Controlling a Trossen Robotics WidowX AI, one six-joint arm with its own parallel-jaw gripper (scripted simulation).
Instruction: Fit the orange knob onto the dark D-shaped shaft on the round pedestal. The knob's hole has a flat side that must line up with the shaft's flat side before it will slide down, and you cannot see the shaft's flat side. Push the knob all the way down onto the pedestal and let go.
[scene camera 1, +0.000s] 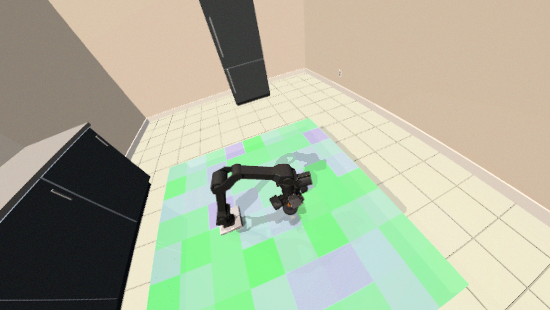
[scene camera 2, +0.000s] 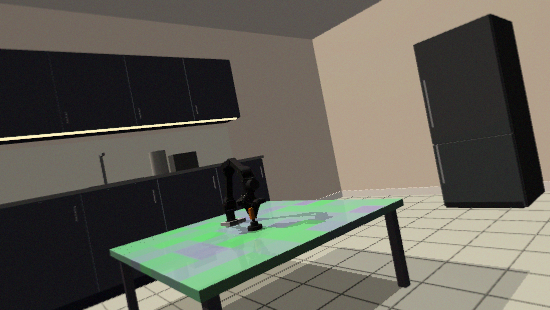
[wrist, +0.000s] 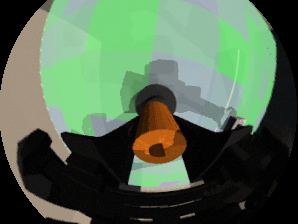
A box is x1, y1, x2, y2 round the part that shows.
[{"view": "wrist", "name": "gripper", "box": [16, 115, 293, 223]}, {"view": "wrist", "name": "orange knob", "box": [133, 101, 187, 163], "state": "held by the gripper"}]
